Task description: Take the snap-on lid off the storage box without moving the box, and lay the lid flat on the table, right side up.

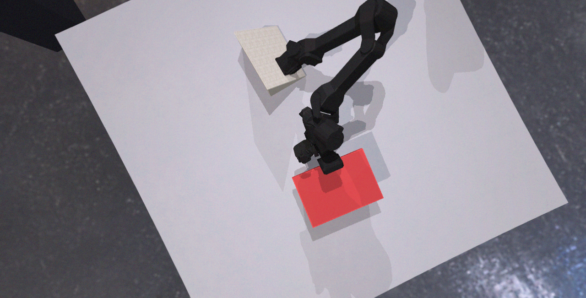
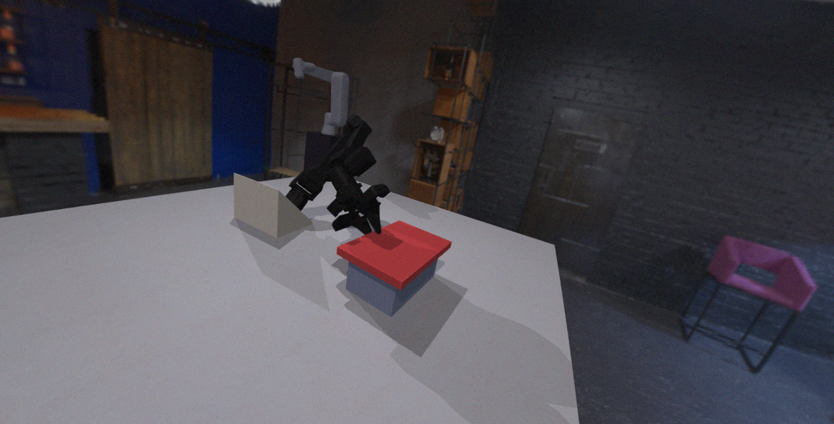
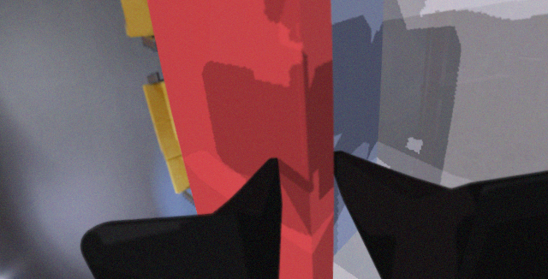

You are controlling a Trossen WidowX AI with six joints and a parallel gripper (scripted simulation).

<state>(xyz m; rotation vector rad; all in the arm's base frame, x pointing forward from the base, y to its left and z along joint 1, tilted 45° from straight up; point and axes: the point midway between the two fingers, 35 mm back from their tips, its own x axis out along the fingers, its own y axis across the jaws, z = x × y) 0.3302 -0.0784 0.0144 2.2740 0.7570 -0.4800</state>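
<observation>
Now: the red lid 70 mm ahead of my gripper tip and 10 mm to the right of it. The rest, counted from my gripper tip: blue-grey storage box 70 mm ahead, 10 mm to the right, 50 mm below.
</observation>
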